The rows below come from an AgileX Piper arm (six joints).
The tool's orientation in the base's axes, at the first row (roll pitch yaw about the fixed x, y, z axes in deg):
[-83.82 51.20 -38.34]
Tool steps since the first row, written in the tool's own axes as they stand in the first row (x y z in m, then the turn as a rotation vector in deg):
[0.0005 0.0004 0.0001 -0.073 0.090 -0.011]
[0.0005 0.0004 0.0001 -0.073 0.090 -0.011]
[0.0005 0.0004 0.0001 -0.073 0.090 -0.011]
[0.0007 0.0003 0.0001 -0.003 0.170 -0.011]
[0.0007 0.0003 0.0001 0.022 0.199 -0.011]
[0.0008 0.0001 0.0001 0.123 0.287 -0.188]
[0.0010 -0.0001 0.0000 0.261 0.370 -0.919]
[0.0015 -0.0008 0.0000 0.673 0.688 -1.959]
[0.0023 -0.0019 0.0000 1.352 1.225 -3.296]
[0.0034 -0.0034 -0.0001 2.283 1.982 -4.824]
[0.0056 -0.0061 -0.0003 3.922 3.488 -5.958]
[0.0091 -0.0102 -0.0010 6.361 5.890 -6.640]
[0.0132 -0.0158 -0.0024 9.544 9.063 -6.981]
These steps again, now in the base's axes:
[0.0001 0.0001 -0.0006 -0.092 0.071 0.000]
[0.0001 0.0001 -0.0006 -0.092 0.071 0.000]
[0.0001 0.0001 -0.0006 -0.092 0.071 0.000]
[0.0003 0.0000 -0.0007 -0.101 0.089 -0.104]
[0.0003 0.0000 -0.0007 -0.104 0.096 -0.142]
[0.0004 -0.0002 -0.0007 -0.223 -0.022 -0.287]
[0.0005 -0.0004 -0.0007 -0.699 -0.561 -0.496]
[0.0012 -0.0010 -0.0007 -1.378 -1.298 -1.085]
[0.0022 -0.0020 -0.0006 -2.248 -2.232 -2.039]
[0.0034 -0.0033 -0.0005 -3.243 -3.278 -3.339]
[0.0058 -0.0058 -0.0006 -4.026 -3.889 -5.631]
[0.0093 -0.0100 -0.0008 -4.592 -3.976 -9.075]
[0.0134 -0.0158 -0.0006 -4.977 -3.669 -13.555]

